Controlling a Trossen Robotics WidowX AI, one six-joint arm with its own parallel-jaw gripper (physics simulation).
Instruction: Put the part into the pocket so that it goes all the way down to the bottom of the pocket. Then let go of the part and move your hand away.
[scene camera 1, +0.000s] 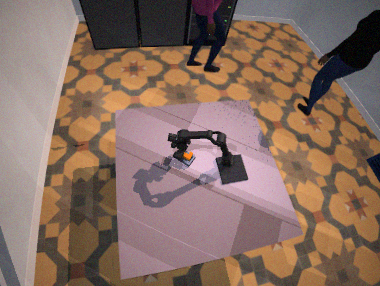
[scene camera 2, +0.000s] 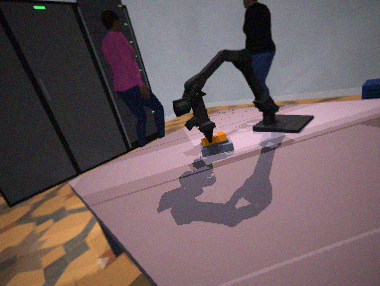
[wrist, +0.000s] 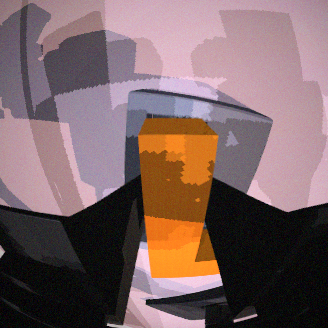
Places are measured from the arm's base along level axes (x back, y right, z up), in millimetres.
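Where they show: gripper, fingertip midpoint: (scene camera 1: 181, 154) (scene camera 2: 209, 142) (wrist: 172, 181); arm's base at its link origin: (scene camera 1: 226, 162) (scene camera 2: 269, 122) (wrist: 219, 306).
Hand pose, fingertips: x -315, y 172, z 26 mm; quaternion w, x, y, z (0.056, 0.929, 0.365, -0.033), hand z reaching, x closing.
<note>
Things, the pixels of their top centre, and the offset from my fingertips. Level surfaces: height alone.
- orange part at its top centre: (wrist: 198, 237) (scene camera 2: 212, 135) (scene camera 1: 185, 152) dx +25, dy -4, dz +25 mm
- grey-blue block with the pocket, top centre: (wrist: 184, 201) (scene camera 2: 215, 142) (scene camera 1: 184, 155) dx +23, dy -13, dz -13 mm
- pink table at its surface level: dz -49 mm
The orange part (scene camera 1: 188, 155) (scene camera 2: 218, 138) (wrist: 177, 175) is a long block held between the fingers. The grey-blue block with the pocket (scene camera 1: 189, 162) (scene camera 2: 221, 148) (wrist: 240, 155) lies on the table under it. In the wrist view the part covers nearly all of the pocket, and a thin dark strip of its far edge shows beyond the part's end. In scene camera 2 the part stands up above the block's top. Whether its underside is inside the pocket or rests on the rim is hidden. My gripper (scene camera 1: 182, 154) (scene camera 2: 209, 138) (wrist: 172, 181) is shut on the orange part, directly over the block.
The arm's black base plate (scene camera 1: 232, 172) (scene camera 2: 295, 123) stands on the pink table (scene camera 1: 150, 240) (scene camera 2: 310, 200), to the right of the block in both scene views. The arm's shadow falls across the table. Two people and dark cabinets (scene camera 1: 112, 22) (scene camera 2: 45, 100) stand beyond the table.
</note>
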